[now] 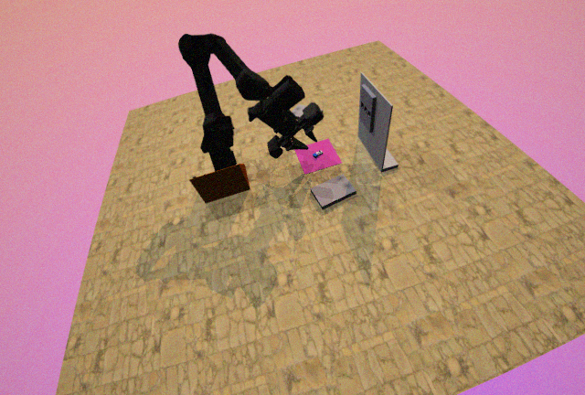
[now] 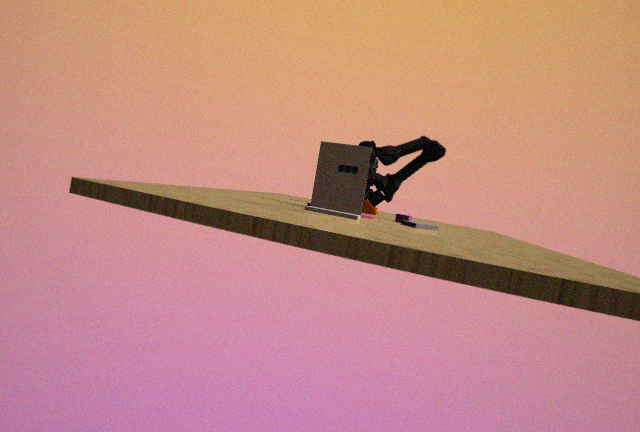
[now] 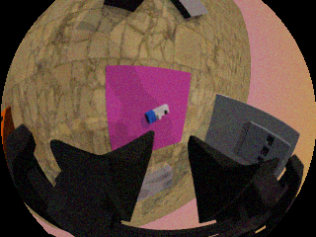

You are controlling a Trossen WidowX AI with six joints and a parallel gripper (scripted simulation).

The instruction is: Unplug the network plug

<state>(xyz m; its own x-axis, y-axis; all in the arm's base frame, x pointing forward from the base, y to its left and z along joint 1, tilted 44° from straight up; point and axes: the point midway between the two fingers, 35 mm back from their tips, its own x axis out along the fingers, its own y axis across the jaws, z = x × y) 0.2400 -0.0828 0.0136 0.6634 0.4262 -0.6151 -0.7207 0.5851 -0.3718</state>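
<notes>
The network plug is 2 cm ahead of my gripper tip and 5 cm below it. The rest, counted from my gripper tip: magenta marked square 1 cm ahead, 5 cm below; then grey upright panel 16 cm ahead, 7 cm to the right, 5 cm above.
</notes>
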